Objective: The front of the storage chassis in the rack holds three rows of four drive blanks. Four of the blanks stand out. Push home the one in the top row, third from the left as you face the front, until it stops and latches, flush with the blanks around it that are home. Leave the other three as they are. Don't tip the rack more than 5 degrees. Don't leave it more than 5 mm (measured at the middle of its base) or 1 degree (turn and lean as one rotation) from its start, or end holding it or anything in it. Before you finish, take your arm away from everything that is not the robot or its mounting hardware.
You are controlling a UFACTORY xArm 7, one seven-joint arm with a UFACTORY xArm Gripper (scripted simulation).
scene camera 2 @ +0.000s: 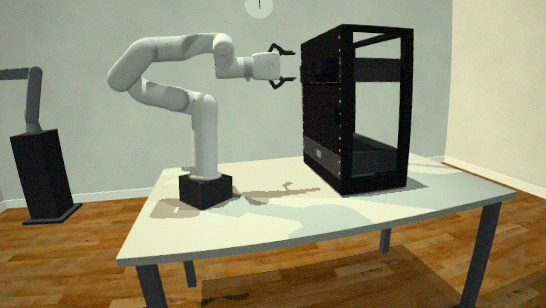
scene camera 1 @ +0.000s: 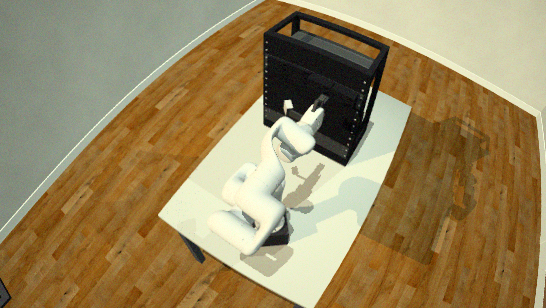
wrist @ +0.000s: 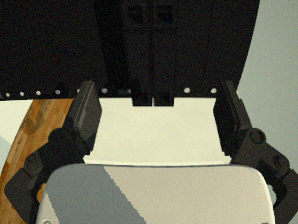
Path:
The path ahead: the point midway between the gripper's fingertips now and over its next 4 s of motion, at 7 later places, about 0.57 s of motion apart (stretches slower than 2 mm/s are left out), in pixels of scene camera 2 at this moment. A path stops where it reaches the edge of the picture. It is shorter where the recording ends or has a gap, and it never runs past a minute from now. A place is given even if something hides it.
My gripper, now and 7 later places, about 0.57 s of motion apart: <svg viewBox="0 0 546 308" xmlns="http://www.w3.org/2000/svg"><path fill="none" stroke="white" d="M295 66L299 65L301 65L296 64L304 64L309 64L311 64L313 64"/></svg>

